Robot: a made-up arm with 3 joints.
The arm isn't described. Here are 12 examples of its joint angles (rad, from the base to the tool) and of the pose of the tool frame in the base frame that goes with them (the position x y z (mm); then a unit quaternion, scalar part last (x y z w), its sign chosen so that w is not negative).
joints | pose
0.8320 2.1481 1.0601 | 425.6 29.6 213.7 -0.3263 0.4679 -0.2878 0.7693
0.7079 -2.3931 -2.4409 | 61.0 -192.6 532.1 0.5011 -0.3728 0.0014 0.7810
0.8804 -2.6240 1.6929 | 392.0 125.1 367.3 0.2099 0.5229 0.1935 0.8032
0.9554 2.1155 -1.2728 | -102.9 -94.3 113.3 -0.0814 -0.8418 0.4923 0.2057
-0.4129 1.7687 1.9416 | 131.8 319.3 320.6 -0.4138 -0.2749 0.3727 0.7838
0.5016 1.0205 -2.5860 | 1.0 15.1 56.5 -0.5507 -0.6192 0.4918 0.2673
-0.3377 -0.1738 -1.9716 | 471.5 -152.9 165.8 0.4959 0.5344 -0.4138 0.5452
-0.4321 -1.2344 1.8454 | 303.2 365.7 328.9 0.2218 0.8177 0.5288 0.0504
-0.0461 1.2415 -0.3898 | 520.3 -122.8 259.7 -0.2762 0.4446 -0.5840 0.6205
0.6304 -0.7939 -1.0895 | -8.9 -205.5 452.9 0.4503 -0.2467 -0.7394 0.4355
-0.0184 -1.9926 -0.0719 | -36.9 59.9 270.5 0.4430 -0.7540 -0.4472 0.1875
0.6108 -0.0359 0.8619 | 349.5 90.1 513.0 -0.4526 -0.3436 -0.7266 0.3861
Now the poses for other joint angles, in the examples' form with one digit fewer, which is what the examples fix.
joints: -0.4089 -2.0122 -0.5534
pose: 62 -131 295 0.682 -0.548 -0.269 0.403
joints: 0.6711 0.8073 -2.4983
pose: 12 -18 31 -0.643 -0.546 0.498 0.199
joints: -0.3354 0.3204 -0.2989
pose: 487 -23 505 -0.054 0.059 -0.588 0.805
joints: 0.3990 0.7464 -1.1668
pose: 205 -311 244 0.197 0.477 -0.794 0.322
